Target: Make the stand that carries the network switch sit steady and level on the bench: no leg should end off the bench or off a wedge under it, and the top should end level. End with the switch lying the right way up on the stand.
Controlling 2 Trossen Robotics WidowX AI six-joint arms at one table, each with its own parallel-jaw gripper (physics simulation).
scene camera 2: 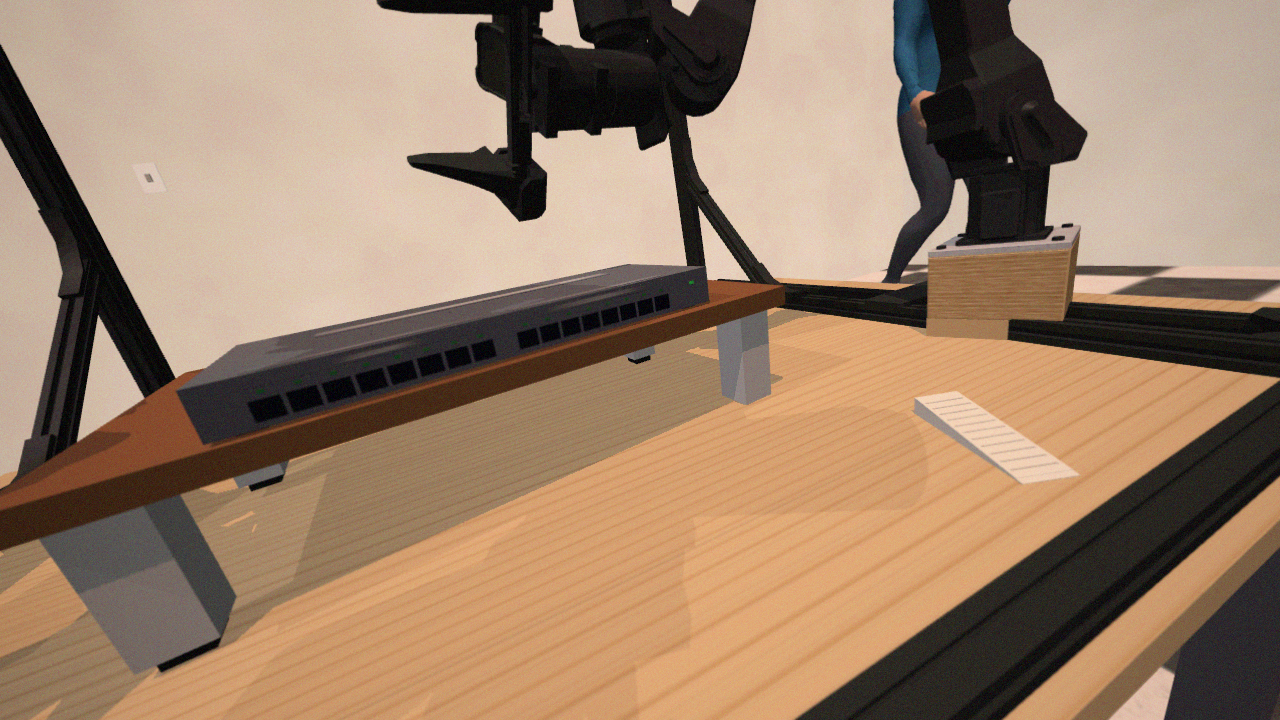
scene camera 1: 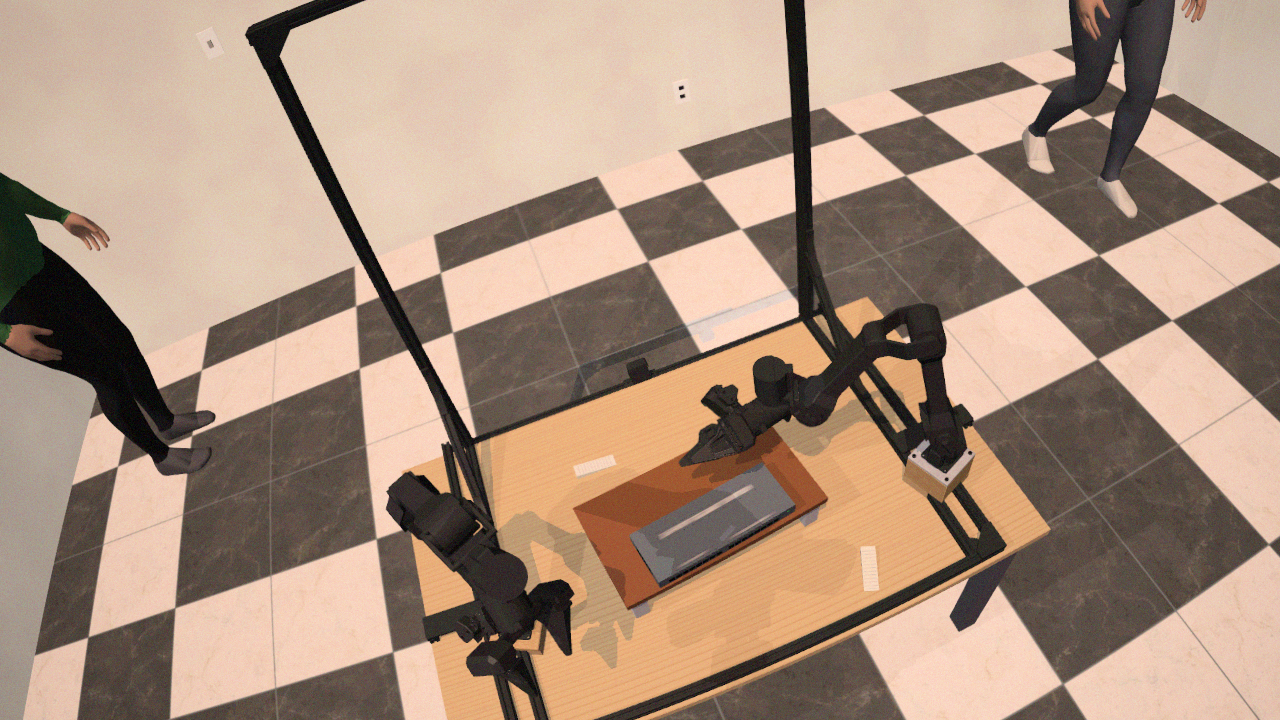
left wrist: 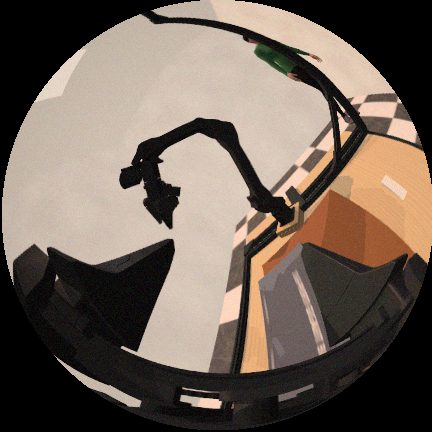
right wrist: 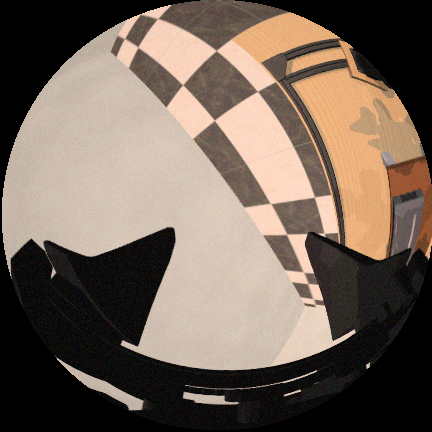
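The stand's brown top carries the grey network switch, which lies flat, ports toward scene camera 2. Grey legs show, including the near left leg and near right leg; I cannot tell if all touch the bench or if the top is level. One white wedge lies behind the stand, another wedge at its front right. My left gripper is open above the stand's back edge. My right gripper is open, left of the stand.
The wooden bench has a black frame rail along its front edge. Tall black posts rise at the back corners. The left arm's mount block stands at the right.
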